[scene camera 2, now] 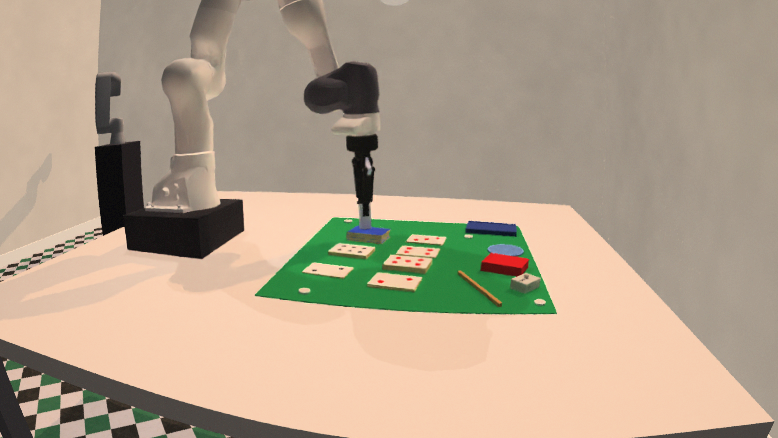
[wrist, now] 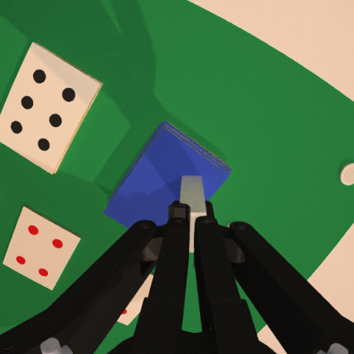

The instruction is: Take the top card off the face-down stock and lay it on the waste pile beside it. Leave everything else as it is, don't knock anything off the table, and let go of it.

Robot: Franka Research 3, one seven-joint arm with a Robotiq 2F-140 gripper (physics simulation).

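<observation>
The face-down stock [scene camera 2: 368,234] [wrist: 150,175] is a blue-backed block of cards on the green mat [scene camera 2: 435,299] [wrist: 270,110]. Thin layered card edges show along its upper right side in the wrist view. My gripper [scene camera 2: 365,221] [wrist: 190,191] is shut with nothing between its fingers. It points down, its pale tips at the top of the stock, near one side; whether they touch cannot be told. A face-up pile with black dots [scene camera 2: 351,250] [wrist: 47,107] lies beside the stock, apart from it. The gripper's fingers hide part of the stock in the wrist view.
Face-up cards with red dots [scene camera 2: 418,251] [wrist: 41,247] and a two-dot black card [scene camera 2: 327,269] lie nearby. Farther right are a dark blue box [scene camera 2: 491,228], light blue disc [scene camera 2: 505,250], red box [scene camera 2: 504,264], grey block [scene camera 2: 525,282] and stick [scene camera 2: 479,288].
</observation>
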